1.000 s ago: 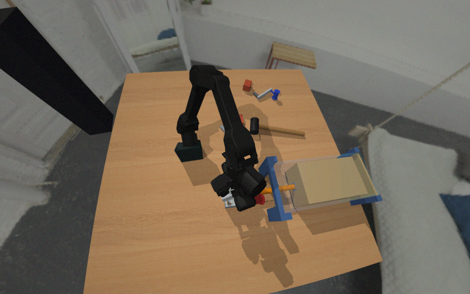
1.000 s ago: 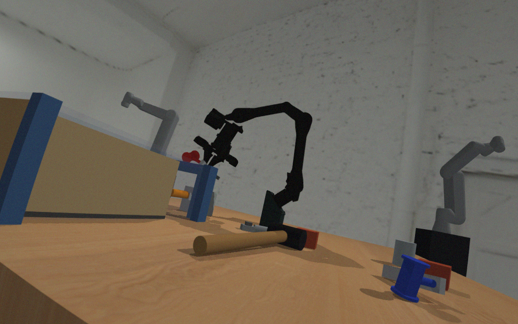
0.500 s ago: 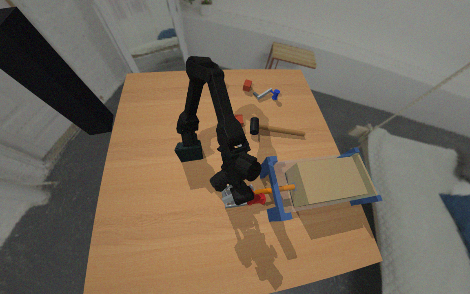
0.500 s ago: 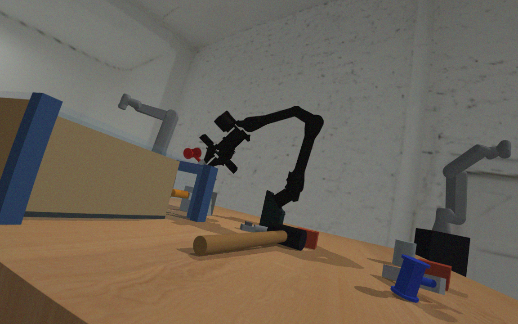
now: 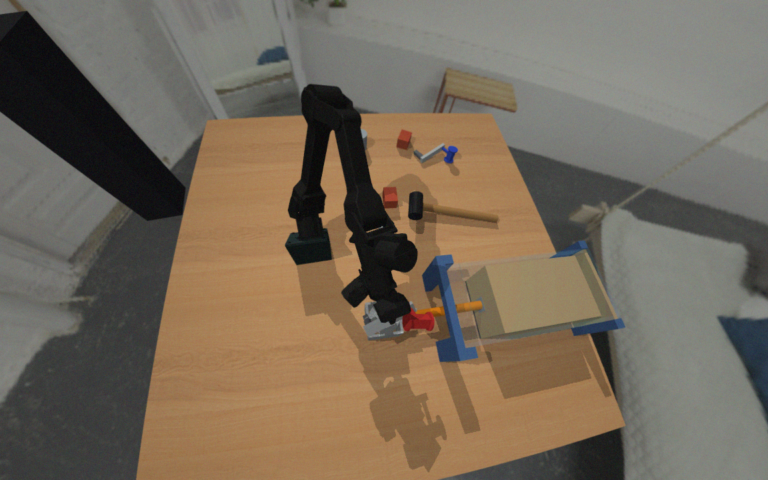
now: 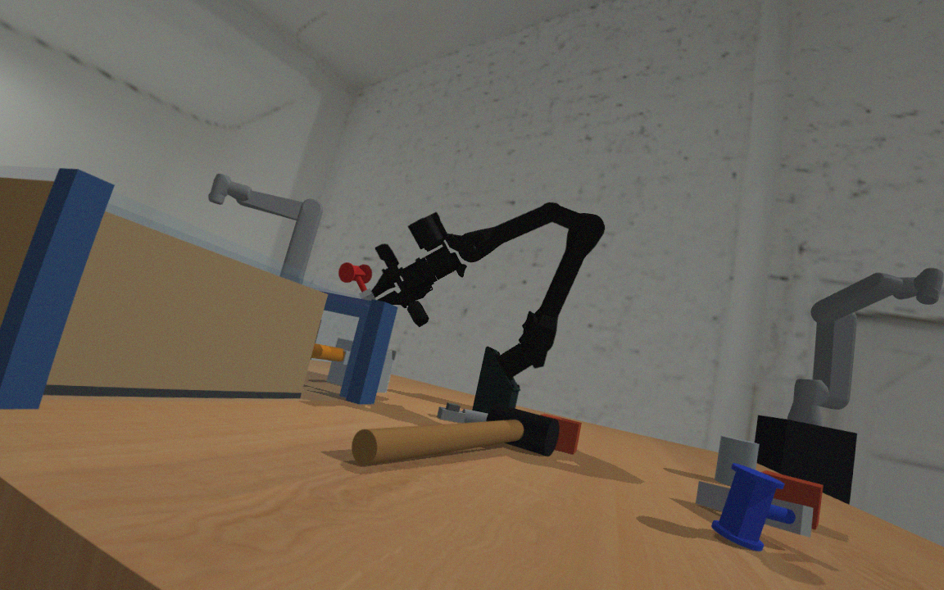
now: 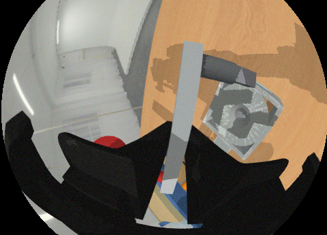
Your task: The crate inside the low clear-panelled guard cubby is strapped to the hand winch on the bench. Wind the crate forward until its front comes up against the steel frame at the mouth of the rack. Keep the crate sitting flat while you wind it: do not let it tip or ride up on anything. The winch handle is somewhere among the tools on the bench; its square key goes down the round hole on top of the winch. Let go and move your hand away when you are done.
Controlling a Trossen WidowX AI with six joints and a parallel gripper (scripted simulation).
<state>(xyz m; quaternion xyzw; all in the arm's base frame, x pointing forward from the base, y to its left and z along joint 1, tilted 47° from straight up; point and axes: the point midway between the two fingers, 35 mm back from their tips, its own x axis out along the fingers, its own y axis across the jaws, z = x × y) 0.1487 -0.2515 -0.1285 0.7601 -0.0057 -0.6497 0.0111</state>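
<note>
My gripper tip is now 50 mm short of the red knob, 10 mm to the left of it and 40 mm below it. The rest, counted from my gripper tip: winch (20 mm behind, 20 mm to the left, 140 mm below); red-knobbed winch handle (10 mm ahead, 10 mm above); blue steel frame (160 mm ahead, 10 mm to the left, 60 mm below).
</note>
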